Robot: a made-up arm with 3 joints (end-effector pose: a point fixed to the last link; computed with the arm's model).
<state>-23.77 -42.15 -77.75</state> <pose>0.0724 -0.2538 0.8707 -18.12 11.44 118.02</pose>
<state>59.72 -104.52 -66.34</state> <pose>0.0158 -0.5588 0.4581 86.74 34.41 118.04</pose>
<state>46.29 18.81 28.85</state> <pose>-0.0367 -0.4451 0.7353 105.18 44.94 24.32</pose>
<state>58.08 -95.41 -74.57</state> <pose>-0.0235 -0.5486 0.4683 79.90 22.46 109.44</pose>
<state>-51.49 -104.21 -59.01</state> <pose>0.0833 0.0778 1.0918 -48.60 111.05 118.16</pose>
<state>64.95 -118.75 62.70</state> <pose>0.2134 -0.2696 0.4343 -17.92 -120.64 -44.46</pose>
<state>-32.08 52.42 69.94</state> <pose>-0.0326 -0.1523 1.0033 65.22 56.92 63.45</pose>
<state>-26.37 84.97 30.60</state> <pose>-0.1234 -0.0848 0.7995 55.42 -13.57 62.69</pose>
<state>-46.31 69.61 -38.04</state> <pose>-0.0595 0.0075 0.6851 -3.42 -57.05 66.91</pose>
